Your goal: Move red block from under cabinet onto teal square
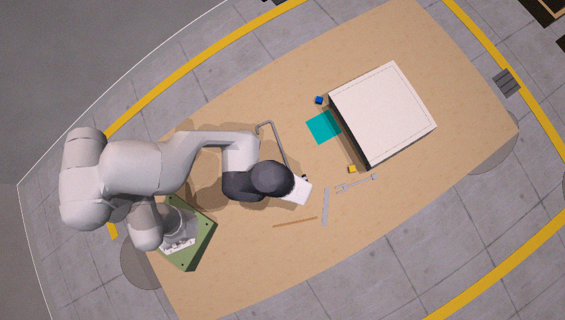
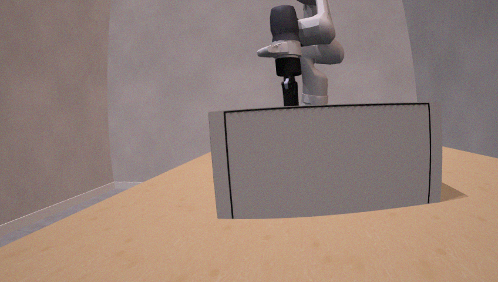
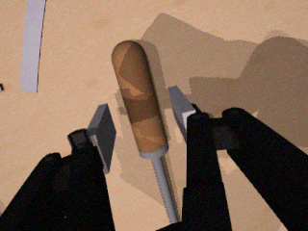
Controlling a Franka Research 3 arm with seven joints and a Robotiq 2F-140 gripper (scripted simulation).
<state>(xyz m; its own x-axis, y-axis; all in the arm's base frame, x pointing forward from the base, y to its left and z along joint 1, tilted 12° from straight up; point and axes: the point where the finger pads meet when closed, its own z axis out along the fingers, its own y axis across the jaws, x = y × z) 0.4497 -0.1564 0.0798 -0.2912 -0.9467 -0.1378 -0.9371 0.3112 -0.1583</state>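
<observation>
Right now the hook tool is 13 cm to the left of my hand and 7 cm below it. Also, from my hand: yellow block (22 cm ahead, 7 cm to the right, 7 cm below); grey bar (5 cm ahead, 12 cm to the right, 8 cm below); thin wooden stick (8 cm behind, 10 cm to the right, 8 cm below).
</observation>
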